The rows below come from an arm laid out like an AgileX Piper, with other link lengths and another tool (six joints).
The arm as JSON. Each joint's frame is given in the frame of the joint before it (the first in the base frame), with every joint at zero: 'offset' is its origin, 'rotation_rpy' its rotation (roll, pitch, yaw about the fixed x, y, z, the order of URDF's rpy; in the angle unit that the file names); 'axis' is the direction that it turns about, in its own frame. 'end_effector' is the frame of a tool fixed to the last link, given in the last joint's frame.
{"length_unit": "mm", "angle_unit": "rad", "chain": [
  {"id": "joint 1", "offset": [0.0, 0.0, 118.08], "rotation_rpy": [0.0, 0.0, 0.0], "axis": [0.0, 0.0, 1.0]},
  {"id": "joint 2", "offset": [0.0, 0.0, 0.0], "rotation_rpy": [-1.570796, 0.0, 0.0], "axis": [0.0, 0.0, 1.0]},
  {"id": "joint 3", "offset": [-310.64, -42.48, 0.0], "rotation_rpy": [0.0, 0.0, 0.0], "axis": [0.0, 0.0, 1.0]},
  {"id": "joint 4", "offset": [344.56, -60.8, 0.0], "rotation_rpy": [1.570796, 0.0, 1.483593], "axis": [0.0, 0.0, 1.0]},
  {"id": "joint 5", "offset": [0.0, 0.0, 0.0], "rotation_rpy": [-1.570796, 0.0, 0.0], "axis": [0.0, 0.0, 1.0]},
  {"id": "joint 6", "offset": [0.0, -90.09, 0.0], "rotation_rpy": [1.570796, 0.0, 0.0], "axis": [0.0, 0.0, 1.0]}
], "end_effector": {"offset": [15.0, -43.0, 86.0], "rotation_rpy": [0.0, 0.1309, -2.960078]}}
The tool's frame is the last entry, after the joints.
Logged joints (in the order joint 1, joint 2, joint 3, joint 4, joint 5, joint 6), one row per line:
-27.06, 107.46, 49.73, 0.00, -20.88, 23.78
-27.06, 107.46, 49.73, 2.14, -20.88, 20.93
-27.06, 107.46, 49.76, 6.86, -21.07, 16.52
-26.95, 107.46, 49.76, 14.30, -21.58, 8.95
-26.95, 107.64, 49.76, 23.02, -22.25, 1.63
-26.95, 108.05, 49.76, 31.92, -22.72, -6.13
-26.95, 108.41, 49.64, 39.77, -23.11, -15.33
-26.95, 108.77, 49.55, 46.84, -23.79, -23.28
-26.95, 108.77, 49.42, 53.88, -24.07, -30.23
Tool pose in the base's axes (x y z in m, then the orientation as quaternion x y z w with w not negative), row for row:
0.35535, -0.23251, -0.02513, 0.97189, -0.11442, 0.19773, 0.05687
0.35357, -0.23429, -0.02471, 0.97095, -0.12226, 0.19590, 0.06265
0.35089, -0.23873, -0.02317, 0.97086, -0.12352, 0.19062, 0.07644
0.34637, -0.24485, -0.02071, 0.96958, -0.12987, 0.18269, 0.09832
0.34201, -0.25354, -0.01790, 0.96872, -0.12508, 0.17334, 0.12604
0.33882, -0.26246, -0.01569, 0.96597, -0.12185, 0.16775, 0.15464
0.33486, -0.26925, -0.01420, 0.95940, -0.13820, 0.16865, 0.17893
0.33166, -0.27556, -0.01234, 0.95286, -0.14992, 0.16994, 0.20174
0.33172, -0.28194, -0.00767, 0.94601, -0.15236, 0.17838, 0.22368
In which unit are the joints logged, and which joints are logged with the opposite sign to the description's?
The joints are logged in degrees. Opposite sign: joint 3, joint 4, joint 5, joint 6.
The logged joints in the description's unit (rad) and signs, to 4 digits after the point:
-0.4723, 1.8755, -0.8680, 0.0000, 0.3644, -0.4150
-0.4723, 1.8755, -0.8680, -0.0374, 0.3644, -0.3653
-0.4723, 1.8755, -0.8685, -0.1197, 0.3677, -0.2883
-0.4704, 1.8755, -0.8685, -0.2496, 0.3766, -0.1562
-0.4704, 1.8787, -0.8685, -0.4018, 0.3883, -0.0284
-0.4704, 1.8858, -0.8685, -0.5571, 0.3965, 0.1070
-0.4704, 1.8921, -0.8664, -0.6941, 0.4033, 0.2676
-0.4704, 1.8984, -0.8648, -0.8175, 0.4152, 0.4063
-0.4704, 1.8984, -0.8625, -0.9404, 0.4201, 0.5276

